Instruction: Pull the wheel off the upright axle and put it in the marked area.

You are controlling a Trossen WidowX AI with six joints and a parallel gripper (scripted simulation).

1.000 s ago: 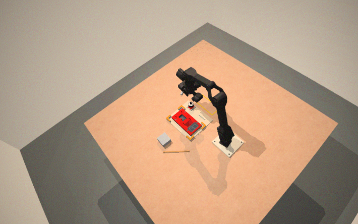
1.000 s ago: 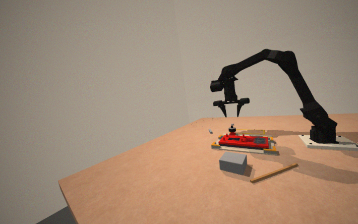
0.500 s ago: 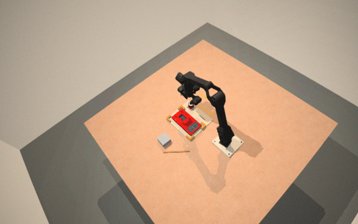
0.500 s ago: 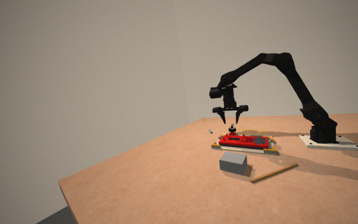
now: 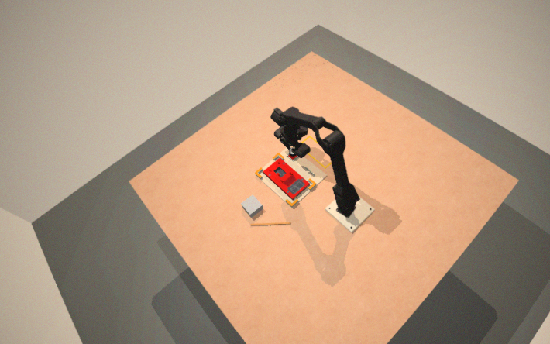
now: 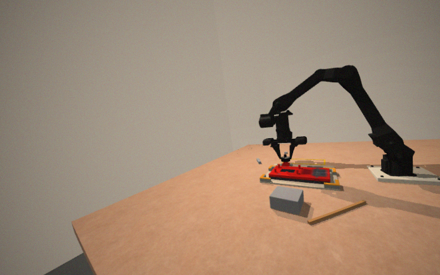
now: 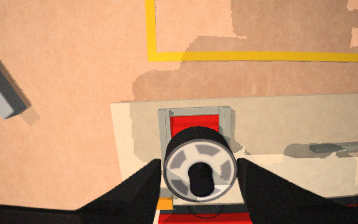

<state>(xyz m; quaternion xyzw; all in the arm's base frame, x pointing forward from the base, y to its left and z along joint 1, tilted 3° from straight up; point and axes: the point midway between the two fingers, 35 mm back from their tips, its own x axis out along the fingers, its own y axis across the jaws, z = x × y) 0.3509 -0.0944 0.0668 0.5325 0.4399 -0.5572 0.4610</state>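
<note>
Right now the black wheel is right at my gripper tip. Round my gripper tip: grey block: 10 mm behind, 320 mm to the left, 20 mm below; then thin wooden stick: 120 mm behind, 340 mm to the left, 40 mm below.
</note>
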